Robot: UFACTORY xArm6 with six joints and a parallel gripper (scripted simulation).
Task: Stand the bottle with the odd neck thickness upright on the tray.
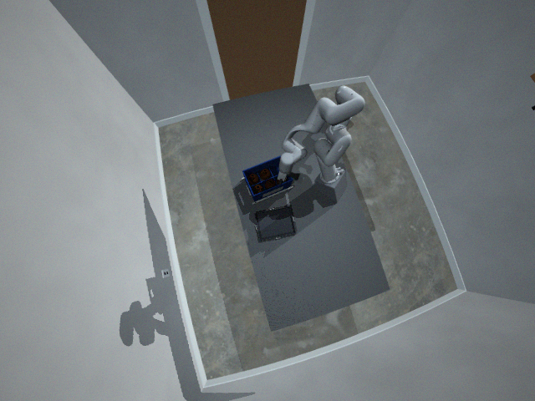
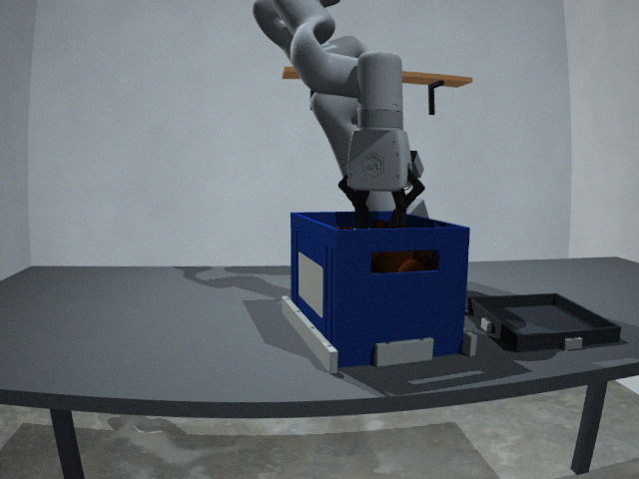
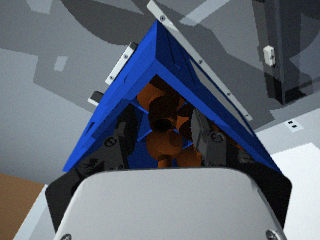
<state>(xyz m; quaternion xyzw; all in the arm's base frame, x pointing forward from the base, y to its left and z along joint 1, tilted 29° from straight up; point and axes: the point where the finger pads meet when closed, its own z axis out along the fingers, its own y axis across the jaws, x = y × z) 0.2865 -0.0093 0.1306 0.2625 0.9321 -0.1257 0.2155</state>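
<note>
Right now my hand is 10 cm short of the bottle, 7 cm to the left of it and 7 cm above it. The rest, counted from my hand: blue crate 10 cm ahead, 8 cm below, 3 cm to the right; dark tray 26 cm to the left, 15 cm below, 11 cm ahead.
</note>
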